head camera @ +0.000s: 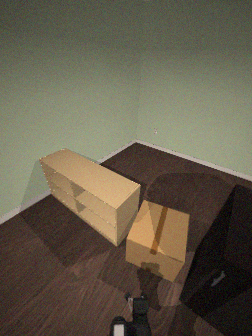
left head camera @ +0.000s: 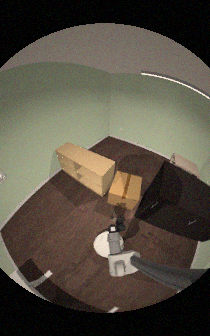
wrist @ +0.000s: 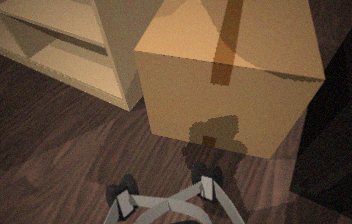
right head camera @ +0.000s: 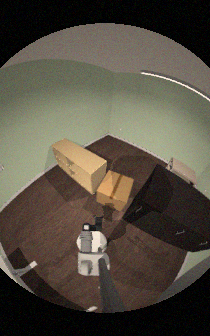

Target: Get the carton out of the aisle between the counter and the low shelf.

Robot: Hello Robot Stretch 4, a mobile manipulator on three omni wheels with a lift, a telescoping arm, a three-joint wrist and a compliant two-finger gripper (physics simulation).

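Pixels of known places: gripper, fingertip midpoint: [head camera: 134, 294] [left head camera: 114, 216] [wrist: 165, 181] [right head camera: 98, 215]; robot's base at its link origin: [left head camera: 107, 243] [right head camera: 92, 241].
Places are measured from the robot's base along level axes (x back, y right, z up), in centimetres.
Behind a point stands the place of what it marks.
Note:
The brown carton [head camera: 172, 232] @[y 45.3, x -77.4, z 37.8 cm] [left head camera: 119, 189] @[y 23.2, x -75.5, z 37.8 cm] [right head camera: 110, 194] @[y 26.2, x -67.0, z 37.8 cm] [wrist: 185, 95] @[y 18.4, x -67.5, z 24.1 cm], with a darker tape strip, stands upright on the floor between the low shelf and the counter. The low wooden shelf [head camera: 90, 172] @[y -30.4, x -135.5, z 58.2 cm] [left head camera: 87, 157] @[y -23.1, x -127.7, z 58.2 cm] [right head camera: 80, 156] @[y -21.7, x -122.9, z 58.2 cm] [wrist: 117, 30] @[y 1.3, x -90.7, z 33.6 cm] is left of it, its near end close to the carton. The black counter [head camera: 220, 245] @[y 51.1, x -44.4, z 80.2 cm] [left head camera: 172, 192] @[y 62.2, x -34.3, z 88.2 cm] [right head camera: 167, 200] @[y 71.6, x -31.3, z 88.2 cm] [wrist: 327, 140] @[y 52.9, x -46.7, z 20.9 cm] is to its right, a narrow strip of floor between them. My gripper [wrist: 165, 181] @[y 8.8, x -34.1, z 48.8 cm] is open and empty, low in front of the carton's near face and apart from it. A shadow falls on that face.
Green walls [head camera: 75, 100] @[y -57.5, x -219.8, z 113.7 cm] with a pale skirting meet in a corner behind the shelf and carton. Dark wood floor [head camera: 65, 280] @[y -47.4, x -57.9, z -2.7 cm] lies in front of the shelf. A pale box-like object [left head camera: 184, 164] @[y 211.7, x -114.8, z 42.2 cm] [right head camera: 181, 170] @[y 208.3, x -113.3, z 42.2 cm] shows behind the counter. The counter has handles on its front.

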